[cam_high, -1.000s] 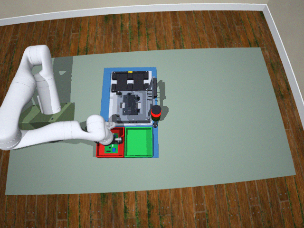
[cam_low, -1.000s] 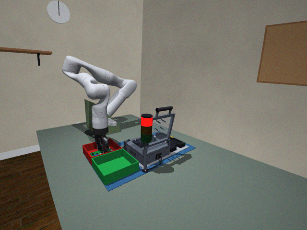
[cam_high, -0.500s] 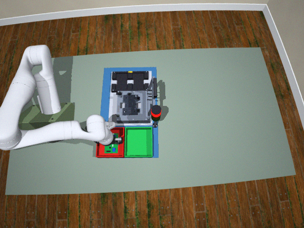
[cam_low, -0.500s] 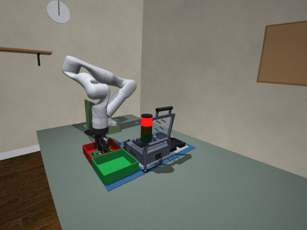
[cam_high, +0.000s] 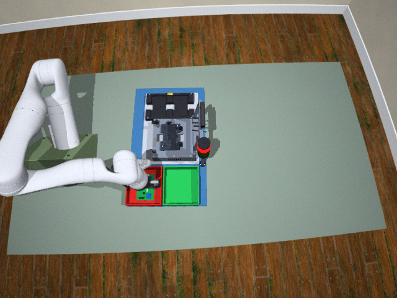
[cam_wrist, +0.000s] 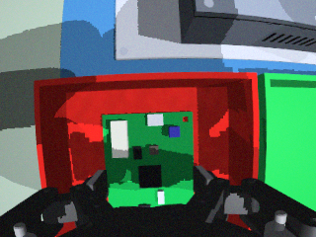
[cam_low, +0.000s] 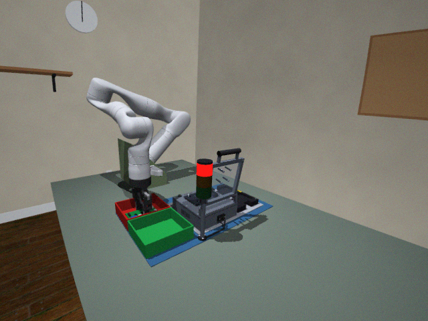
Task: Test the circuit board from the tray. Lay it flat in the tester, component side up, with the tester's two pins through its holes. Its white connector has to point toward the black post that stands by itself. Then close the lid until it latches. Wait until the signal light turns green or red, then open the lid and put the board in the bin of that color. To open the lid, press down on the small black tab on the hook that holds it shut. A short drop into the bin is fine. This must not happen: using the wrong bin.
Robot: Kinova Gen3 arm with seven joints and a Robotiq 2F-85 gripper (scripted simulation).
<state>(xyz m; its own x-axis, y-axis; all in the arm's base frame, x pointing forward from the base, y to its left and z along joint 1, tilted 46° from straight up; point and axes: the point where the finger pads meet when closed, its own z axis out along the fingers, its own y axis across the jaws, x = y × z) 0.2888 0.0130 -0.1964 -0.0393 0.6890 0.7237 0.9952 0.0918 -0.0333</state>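
My hand is right at the red bin. The rest, counted from my hand: green bin: 15 cm ahead, 1 cm to the left; then nest: 21 cm to the left, 10 cm ahead, 5 cm above; then green circuit board: 1 cm below.
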